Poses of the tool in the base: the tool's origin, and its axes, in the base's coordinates. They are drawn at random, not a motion.
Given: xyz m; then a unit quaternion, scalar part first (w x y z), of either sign.
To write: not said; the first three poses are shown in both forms.
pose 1, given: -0.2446, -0.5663, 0.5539, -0.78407, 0.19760, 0.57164, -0.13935
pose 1, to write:
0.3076, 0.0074, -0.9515, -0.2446
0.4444, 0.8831, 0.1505, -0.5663
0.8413, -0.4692, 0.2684, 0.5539
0, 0, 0, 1

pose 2, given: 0.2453, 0.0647, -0.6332, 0.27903, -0.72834, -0.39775, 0.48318
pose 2, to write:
0.2167, 0.3097, -0.9258, 0.2453
0.8490, -0.5279, 0.0221, 0.0647
-0.4819, -0.7908, -0.3774, -0.6332
0, 0, 0, 1

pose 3, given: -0.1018, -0.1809, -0.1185, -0.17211, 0.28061, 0.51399, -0.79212
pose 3, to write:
-0.7833, 0.0158, -0.6215, -0.1018
0.5611, -0.4124, -0.7177, -0.1809
-0.2676, -0.9109, 0.3141, -0.1185
0, 0, 0, 1

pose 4, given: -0.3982, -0.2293, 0.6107, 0.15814, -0.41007, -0.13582, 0.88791
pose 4, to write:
-0.6137, -0.1694, -0.7712, -0.3982
0.3922, -0.9131, -0.1115, -0.2293
-0.6853, -0.3709, 0.6268, 0.6107
0, 0, 0, 1

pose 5, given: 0.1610, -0.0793, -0.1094, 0.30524, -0.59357, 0.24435, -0.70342
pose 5, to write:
-0.1090, 0.1393, 0.9842, 0.1610
-0.7195, -0.6942, 0.0186, -0.0793
0.6859, -0.7061, 0.1759, -0.1094
0, 0, 0, 1

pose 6, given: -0.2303, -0.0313, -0.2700, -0.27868, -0.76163, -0.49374, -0.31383
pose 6, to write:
0.3155, 0.5772, 0.7532, -0.2303
0.9270, -0.3571, -0.1146, -0.0313
0.2029, 0.7344, -0.6477, -0.2700
0, 0, 0, 1

